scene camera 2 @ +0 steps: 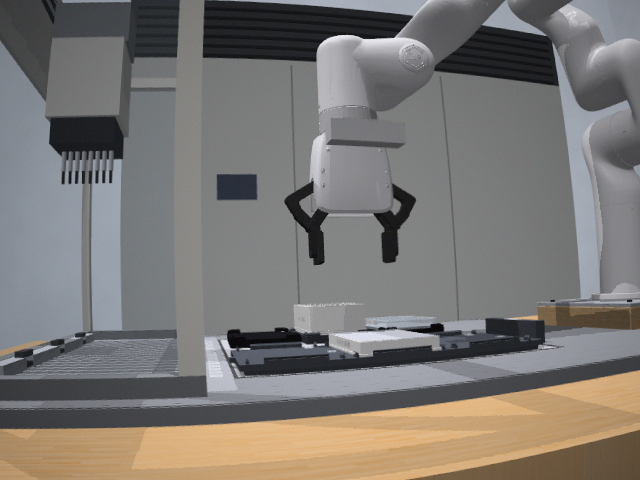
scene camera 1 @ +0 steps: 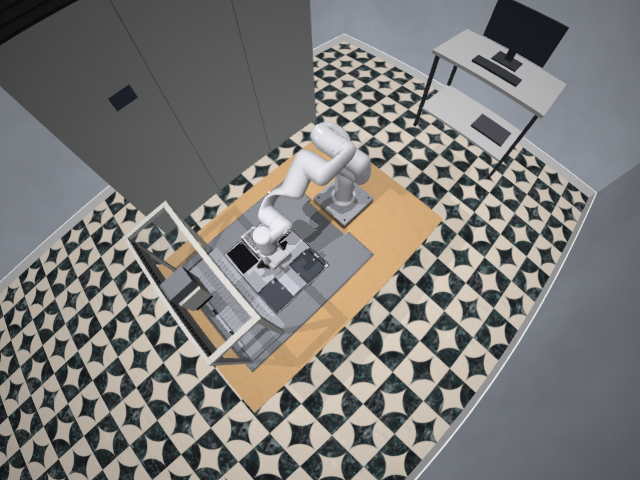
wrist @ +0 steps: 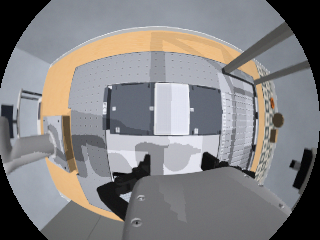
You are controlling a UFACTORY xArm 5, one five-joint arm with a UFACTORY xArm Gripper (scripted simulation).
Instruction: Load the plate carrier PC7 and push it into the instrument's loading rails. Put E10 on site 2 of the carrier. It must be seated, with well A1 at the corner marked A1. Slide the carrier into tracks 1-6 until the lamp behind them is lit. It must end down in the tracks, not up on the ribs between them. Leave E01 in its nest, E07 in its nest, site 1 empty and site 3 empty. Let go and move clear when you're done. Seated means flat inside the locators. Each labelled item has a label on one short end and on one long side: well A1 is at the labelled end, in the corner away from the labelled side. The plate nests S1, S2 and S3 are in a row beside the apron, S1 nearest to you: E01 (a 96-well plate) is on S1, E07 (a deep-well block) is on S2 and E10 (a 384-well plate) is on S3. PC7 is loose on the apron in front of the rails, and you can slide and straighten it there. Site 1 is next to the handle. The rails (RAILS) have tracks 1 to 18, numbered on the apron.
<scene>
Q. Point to a plate E01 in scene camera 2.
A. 400,322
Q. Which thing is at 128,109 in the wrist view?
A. A plate carrier PC7.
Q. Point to a plate carrier PC7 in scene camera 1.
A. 308,264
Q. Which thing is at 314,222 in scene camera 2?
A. My gripper.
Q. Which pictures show the plate carrier PC7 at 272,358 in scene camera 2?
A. Scene camera 2, scene camera 1 and the wrist view: all of them.
</scene>
